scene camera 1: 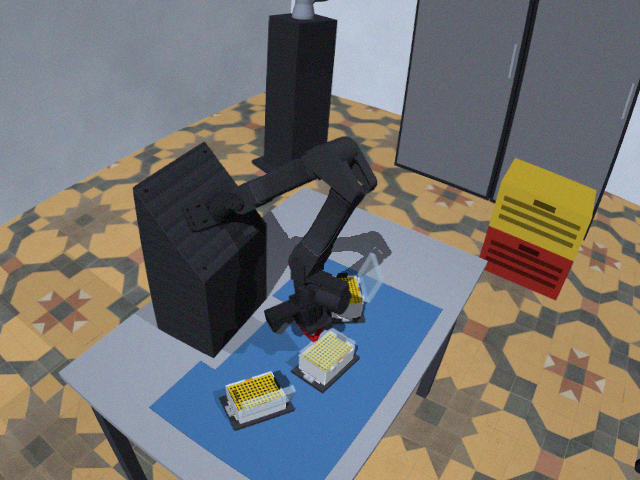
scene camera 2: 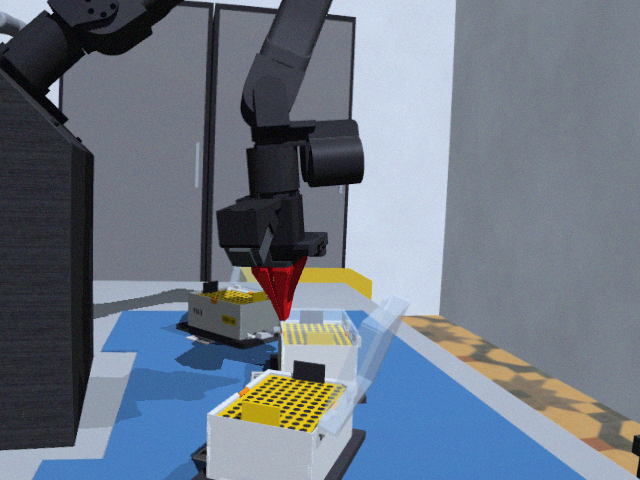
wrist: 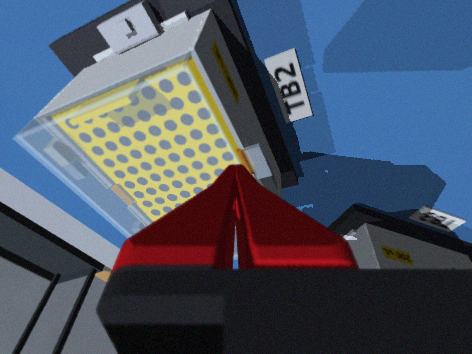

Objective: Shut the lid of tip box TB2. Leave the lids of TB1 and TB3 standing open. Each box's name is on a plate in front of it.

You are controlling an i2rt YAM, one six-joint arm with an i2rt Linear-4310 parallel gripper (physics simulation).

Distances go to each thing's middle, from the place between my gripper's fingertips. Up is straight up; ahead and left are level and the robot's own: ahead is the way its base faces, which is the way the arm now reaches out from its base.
Scene:
Now: the name plate [wrist: 284,71] 30 mm behind my hand and 80 mm below it.

